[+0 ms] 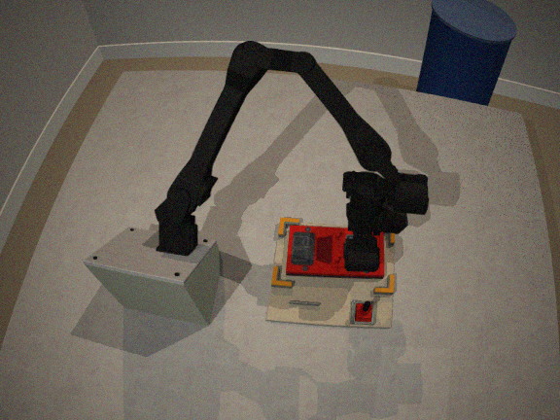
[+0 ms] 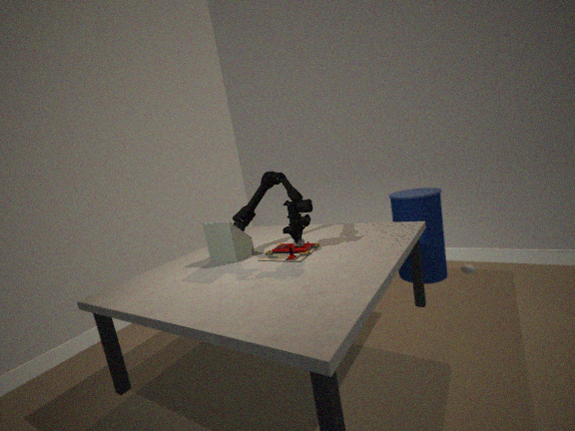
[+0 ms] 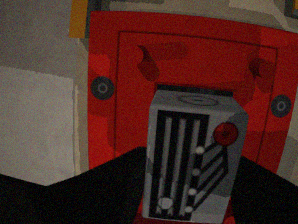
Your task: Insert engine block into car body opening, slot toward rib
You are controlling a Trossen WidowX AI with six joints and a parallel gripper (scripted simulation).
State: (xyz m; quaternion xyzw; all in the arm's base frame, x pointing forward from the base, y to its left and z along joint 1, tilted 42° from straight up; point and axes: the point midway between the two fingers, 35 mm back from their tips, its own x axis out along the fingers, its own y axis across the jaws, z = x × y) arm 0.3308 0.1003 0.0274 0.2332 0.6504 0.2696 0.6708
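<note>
The engine block is 10 mm below my gripper tip.
</note>
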